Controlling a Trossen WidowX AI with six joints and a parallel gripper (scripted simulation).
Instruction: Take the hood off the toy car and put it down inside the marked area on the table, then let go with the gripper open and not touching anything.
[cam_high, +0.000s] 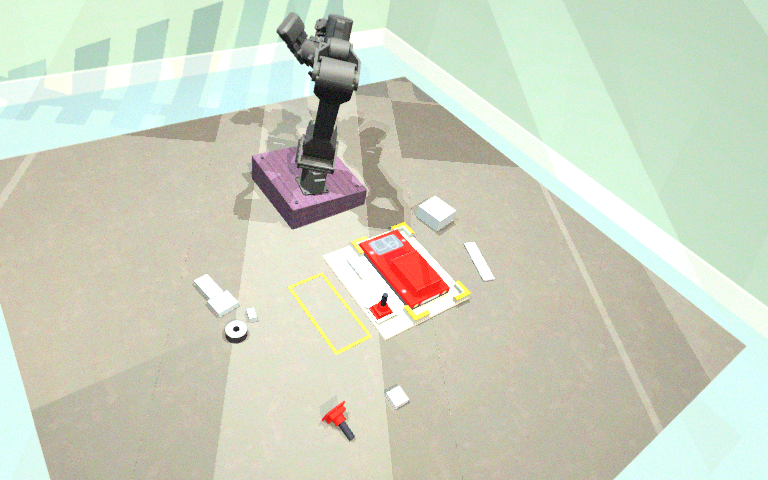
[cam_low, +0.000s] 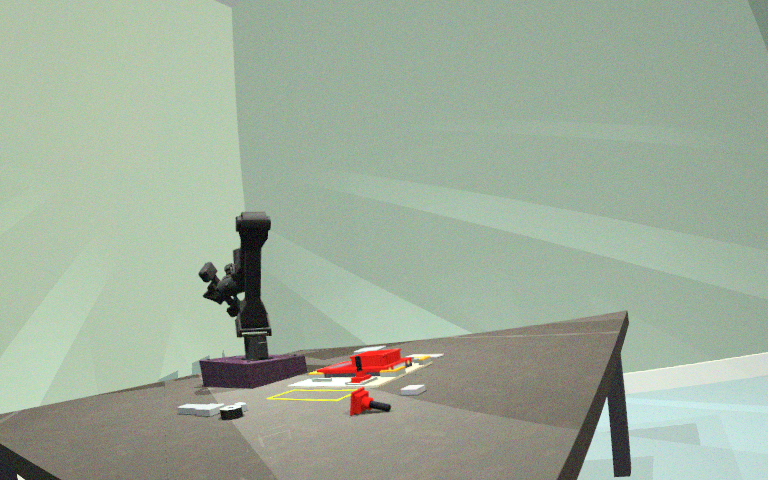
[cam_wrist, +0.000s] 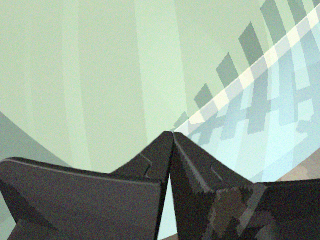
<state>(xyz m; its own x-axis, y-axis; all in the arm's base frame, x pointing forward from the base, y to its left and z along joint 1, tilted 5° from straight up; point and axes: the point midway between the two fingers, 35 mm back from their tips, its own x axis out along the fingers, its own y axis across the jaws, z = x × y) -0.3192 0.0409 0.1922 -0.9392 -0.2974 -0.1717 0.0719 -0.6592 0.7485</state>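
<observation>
The red hood is 65 cm ahead of my gripper tip, 22 cm below it and 8 cm to the left of it. Round my gripper tip: white strip (64 cm ahead, 27 cm to the left, 26 cm below); white-grey block (65 cm ahead, 23 cm below, 8 cm to the left).
</observation>
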